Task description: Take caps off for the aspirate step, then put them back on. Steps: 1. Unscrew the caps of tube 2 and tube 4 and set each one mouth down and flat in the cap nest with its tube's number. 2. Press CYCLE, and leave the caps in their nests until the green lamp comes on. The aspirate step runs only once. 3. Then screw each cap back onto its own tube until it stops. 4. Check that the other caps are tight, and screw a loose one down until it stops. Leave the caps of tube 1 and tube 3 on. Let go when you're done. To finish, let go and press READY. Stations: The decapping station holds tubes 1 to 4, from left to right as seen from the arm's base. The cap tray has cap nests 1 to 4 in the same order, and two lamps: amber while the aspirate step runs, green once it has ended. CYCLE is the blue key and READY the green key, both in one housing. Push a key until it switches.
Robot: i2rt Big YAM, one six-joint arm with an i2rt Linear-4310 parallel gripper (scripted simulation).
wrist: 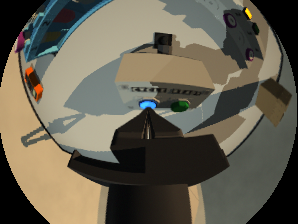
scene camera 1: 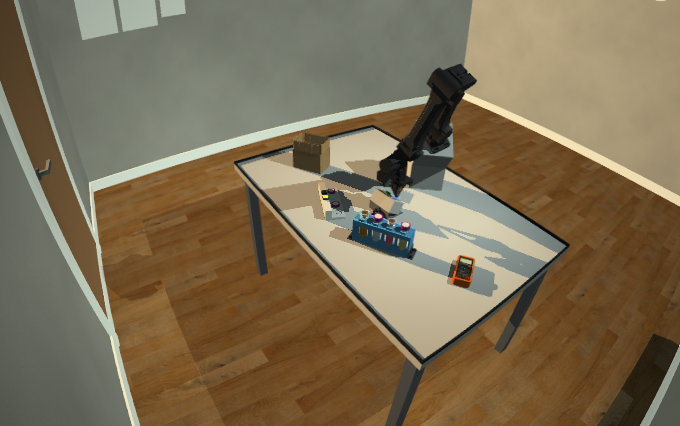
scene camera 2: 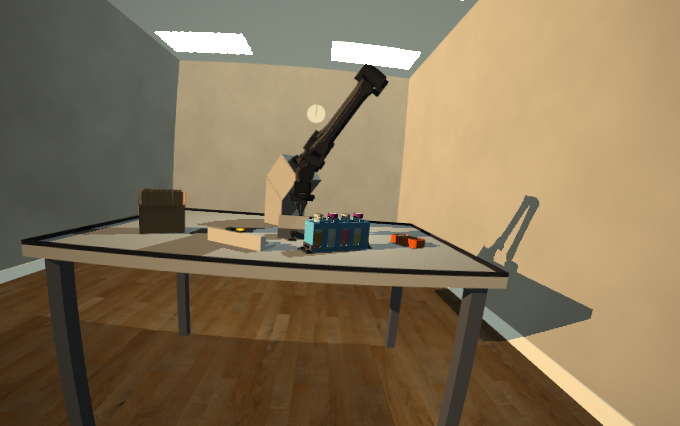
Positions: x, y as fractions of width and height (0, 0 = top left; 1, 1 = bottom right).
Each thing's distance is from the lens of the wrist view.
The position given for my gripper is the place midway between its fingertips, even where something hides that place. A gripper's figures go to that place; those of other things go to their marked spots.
my gripper (wrist: 0.50, 0.49): 13 cm
brown cardboard box (wrist: 0.90, 0.43): 44 cm
beige key housing (wrist: 0.56, 0.35): 10 cm
The marked spots on the beige key housing and the brown cardboard box are 41 cm apart.
